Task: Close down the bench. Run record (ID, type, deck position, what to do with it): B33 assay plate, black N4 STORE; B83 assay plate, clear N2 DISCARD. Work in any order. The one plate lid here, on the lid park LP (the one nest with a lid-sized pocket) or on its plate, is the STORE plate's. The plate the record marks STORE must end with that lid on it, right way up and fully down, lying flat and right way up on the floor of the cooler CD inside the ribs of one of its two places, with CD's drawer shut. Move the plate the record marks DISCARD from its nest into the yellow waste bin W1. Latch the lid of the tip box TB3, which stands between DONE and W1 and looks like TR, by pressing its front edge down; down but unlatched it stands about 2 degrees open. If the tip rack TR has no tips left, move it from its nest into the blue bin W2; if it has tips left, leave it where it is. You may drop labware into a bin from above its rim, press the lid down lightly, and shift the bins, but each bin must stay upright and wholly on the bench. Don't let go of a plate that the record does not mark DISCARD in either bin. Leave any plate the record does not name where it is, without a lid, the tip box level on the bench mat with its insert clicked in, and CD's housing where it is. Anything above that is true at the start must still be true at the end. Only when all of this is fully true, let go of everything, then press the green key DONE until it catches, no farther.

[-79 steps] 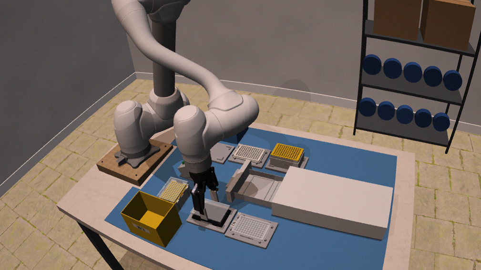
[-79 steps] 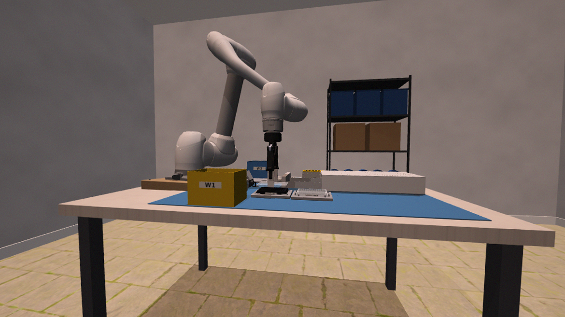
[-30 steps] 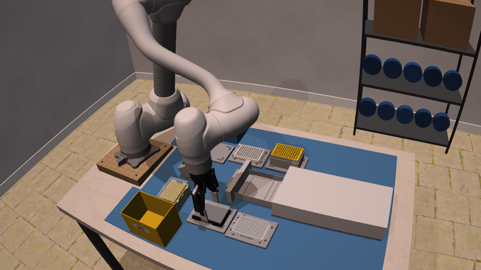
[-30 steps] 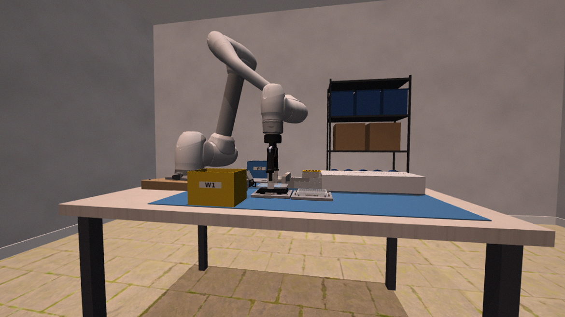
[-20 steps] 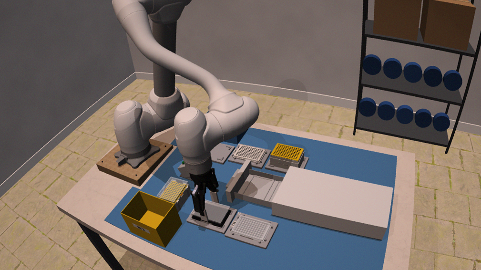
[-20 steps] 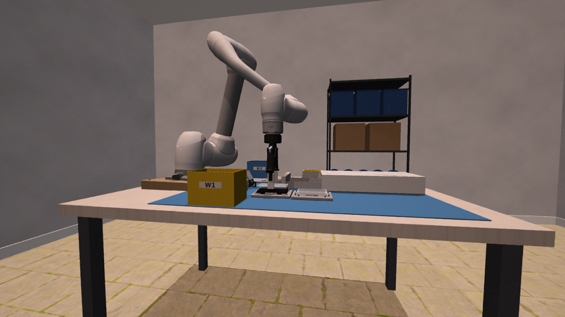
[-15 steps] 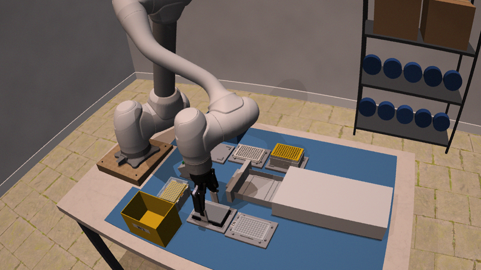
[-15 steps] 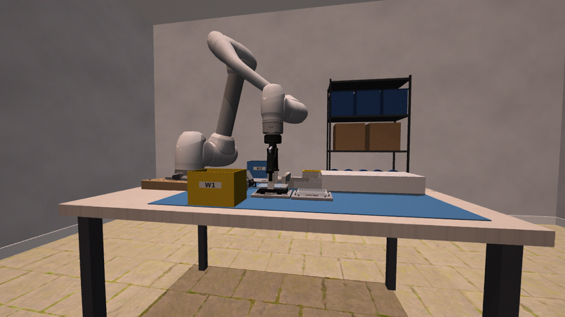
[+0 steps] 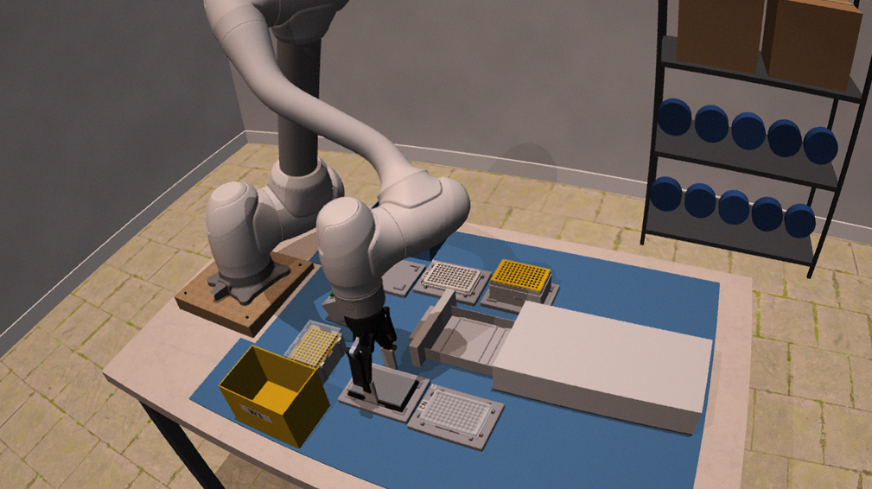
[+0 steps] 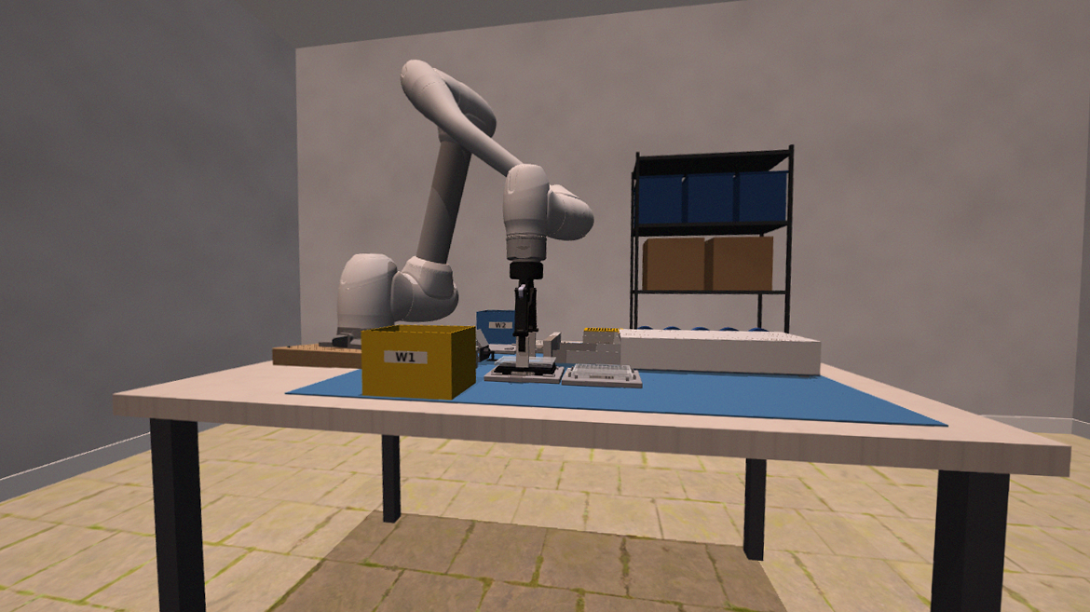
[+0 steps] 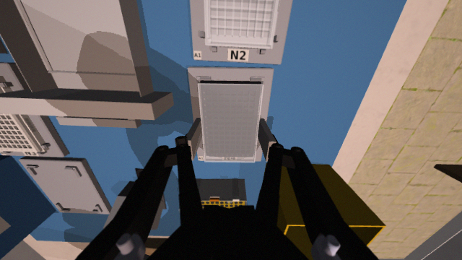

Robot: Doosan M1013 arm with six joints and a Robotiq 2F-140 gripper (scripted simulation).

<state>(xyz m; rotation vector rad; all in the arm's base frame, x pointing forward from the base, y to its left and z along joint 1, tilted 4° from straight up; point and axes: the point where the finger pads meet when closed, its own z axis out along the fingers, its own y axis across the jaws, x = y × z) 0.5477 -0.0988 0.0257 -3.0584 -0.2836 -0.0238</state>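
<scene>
Now: the clear plate lid 20 mm below my hand. Also, from my hand: nest N4: 50 mm below; nest N2: 170 mm ahead, 20 mm to the left, 50 mm below; black plate: 40 mm below.
</scene>
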